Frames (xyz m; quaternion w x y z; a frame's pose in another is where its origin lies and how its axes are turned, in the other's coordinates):
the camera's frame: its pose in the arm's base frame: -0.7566 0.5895 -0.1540 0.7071 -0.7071 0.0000 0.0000
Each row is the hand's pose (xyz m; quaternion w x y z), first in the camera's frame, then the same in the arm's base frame.
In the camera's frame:
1: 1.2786 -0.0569 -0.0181 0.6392 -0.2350 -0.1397 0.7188
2: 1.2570 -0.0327 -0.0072 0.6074 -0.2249 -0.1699 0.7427
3: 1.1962 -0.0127 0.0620 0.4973 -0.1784 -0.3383 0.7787
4: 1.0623 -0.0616 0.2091 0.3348 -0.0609 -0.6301 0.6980
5: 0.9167 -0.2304 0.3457 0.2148 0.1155 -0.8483 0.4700
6: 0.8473 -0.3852 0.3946 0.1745 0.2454 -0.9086 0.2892
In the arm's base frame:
1: 0.5220 0.5714 -0.0971 0.2858 -0.6182 0.4095 0.6071
2: 0.5004 0.5823 -0.1213 0.2705 -0.5885 0.4050 0.6453
3: 0.4396 0.6515 -0.1413 0.2255 -0.4778 0.3114 0.7899
4: 0.3057 0.7986 -0.0924 0.1937 -0.2798 0.0480 0.9391
5: 0.1601 0.9352 0.0764 0.2336 -0.0702 -0.2675 0.9322
6: 0.0907 0.9841 0.2312 0.2969 0.0501 -0.4380 0.8470

